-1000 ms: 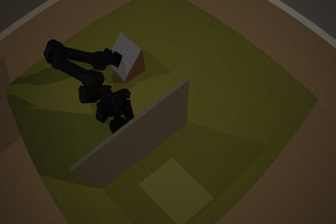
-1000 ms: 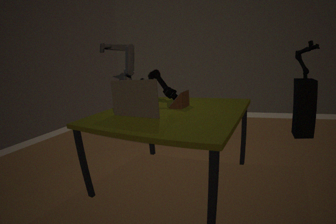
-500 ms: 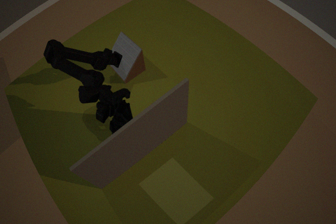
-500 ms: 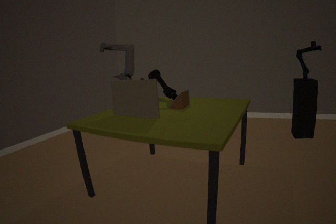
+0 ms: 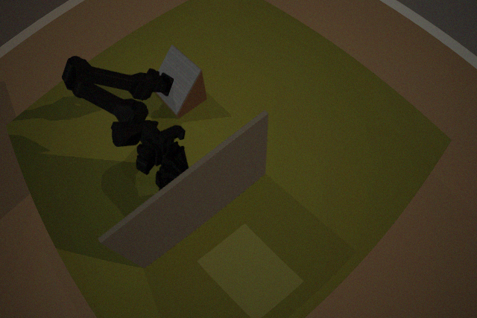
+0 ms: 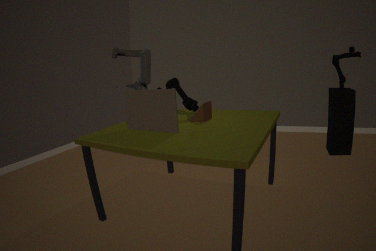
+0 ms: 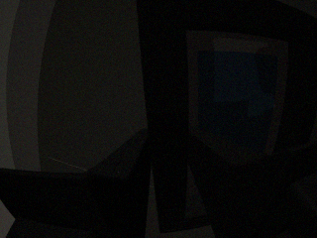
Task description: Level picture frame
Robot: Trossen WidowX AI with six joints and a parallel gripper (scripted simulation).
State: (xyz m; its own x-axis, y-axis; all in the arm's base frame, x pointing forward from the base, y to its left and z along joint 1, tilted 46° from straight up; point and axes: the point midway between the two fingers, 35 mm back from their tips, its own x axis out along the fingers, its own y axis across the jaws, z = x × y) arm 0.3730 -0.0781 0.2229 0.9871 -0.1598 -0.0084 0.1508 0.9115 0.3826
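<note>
My gripper tip is now 5 cm above the dark picture frame, 2 cm to the left of it and 1 cm short of it. From my gripper tip the other things lie so: upright board (6 cm below, 2 cm to the right, 2 cm ahead).
</note>
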